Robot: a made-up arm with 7 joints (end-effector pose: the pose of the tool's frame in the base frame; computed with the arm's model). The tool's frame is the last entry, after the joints.
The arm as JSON. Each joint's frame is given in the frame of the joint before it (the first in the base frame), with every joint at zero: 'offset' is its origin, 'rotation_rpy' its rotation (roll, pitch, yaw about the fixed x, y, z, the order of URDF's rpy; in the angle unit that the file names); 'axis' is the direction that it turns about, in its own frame. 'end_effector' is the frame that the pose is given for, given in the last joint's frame.
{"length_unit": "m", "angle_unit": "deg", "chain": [
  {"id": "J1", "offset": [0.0, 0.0, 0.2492], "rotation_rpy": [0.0, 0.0, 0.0], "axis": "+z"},
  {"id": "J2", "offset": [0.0, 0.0, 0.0], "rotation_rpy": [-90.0, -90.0, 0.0], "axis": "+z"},
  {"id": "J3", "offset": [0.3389, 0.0, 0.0], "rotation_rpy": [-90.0, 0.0, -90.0], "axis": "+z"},
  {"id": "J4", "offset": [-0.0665, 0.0, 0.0], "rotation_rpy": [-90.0, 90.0, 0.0], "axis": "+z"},
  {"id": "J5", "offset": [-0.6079, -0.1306, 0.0], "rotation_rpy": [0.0, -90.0, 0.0], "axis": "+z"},
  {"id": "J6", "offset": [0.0, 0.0, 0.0], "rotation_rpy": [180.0, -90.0, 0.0], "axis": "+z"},
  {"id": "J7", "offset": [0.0, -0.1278, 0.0], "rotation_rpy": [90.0, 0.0, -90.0], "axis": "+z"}
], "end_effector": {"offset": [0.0, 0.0, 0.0], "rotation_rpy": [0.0, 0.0, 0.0]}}
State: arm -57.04 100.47 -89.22 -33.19 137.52 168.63 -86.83
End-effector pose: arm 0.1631 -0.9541 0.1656 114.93 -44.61 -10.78
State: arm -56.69 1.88 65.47 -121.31 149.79 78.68 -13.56
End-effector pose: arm 0.7626 0.1281 0.3270 -29.68 15.65 2.89
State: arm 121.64 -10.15 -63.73 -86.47 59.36 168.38 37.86
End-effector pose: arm 0.5108 0.4362 0.8488 -86.28 15.28 -21.20
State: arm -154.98 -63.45 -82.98 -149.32 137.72 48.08 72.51
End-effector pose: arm -0.4331 0.4384 0.2903 -11.22 -30.94 -126.39
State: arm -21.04 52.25 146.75 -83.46 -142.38 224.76 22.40
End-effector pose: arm 0.1413 0.2334 0.9323 64.67 18.76 -123.59
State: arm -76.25 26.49 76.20 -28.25 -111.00 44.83 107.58
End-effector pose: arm 0.3589 -0.5170 1.1083 -141.42 -29.88 153.76
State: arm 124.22 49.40 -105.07 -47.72 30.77 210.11 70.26
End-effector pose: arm -0.0810 0.6374 0.9205 -8.17 -31.55 -70.77
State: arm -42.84 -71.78 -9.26 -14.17 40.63 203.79 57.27
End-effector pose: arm -0.7042 0.5527 0.5196 78.83 6.87 -119.58
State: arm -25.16 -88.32 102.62 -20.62 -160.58 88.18 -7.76
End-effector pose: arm -0.8905 0.6340 0.2384 -58.00 -4.71 132.16
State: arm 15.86 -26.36 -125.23 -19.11 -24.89 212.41 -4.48
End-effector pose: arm -0.3627 -0.1534 1.0861 -5.40 -7.92 43.64
